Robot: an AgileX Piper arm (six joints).
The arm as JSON. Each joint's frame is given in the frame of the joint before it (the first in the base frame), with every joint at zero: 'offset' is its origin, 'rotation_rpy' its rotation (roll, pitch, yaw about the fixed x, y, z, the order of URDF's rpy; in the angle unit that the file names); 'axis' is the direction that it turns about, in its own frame. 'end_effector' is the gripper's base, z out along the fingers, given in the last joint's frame.
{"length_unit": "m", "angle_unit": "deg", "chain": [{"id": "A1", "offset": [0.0, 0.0, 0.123], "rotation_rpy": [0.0, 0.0, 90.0], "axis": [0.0, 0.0, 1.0]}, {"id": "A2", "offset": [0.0, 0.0, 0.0], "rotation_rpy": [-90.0, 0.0, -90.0], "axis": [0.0, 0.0, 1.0]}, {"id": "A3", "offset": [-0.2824, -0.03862, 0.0], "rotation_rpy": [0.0, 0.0, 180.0], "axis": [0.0, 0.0, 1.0]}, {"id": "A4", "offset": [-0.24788, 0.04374, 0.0], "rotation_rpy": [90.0, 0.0, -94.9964], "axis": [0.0, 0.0, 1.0]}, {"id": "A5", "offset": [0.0, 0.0, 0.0], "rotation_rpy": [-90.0, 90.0, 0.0], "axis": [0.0, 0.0, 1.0]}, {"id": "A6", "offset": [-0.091, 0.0, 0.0], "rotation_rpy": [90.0, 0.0, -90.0], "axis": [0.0, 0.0, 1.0]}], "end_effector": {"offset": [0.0, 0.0, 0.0], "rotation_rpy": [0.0, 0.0, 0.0]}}
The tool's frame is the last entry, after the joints.
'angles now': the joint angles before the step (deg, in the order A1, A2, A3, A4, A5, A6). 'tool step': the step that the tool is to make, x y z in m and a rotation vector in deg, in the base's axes. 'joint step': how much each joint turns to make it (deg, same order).
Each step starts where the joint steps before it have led.
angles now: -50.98, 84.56, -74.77, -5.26, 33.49, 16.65
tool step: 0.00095, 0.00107, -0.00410, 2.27, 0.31, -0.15
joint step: 0.09, 0.35, 0.00, 1.20, 1.62, 0.00
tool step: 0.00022, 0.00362, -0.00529, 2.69, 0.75, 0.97
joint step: 0.03, 0.00, 0.50, 2.59, 2.01, -1.94
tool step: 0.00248, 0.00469, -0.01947, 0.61, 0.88, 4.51
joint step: 0.00, 0.00, 4.17, 5.39, -3.05, -7.73
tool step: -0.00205, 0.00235, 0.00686, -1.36, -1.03, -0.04
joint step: 0.00, -1.07, 0.00, -0.06, -0.64, 0.01
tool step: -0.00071, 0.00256, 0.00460, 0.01, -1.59, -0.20
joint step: 0.00, -0.74, 0.00, 1.26, -0.25, -0.01
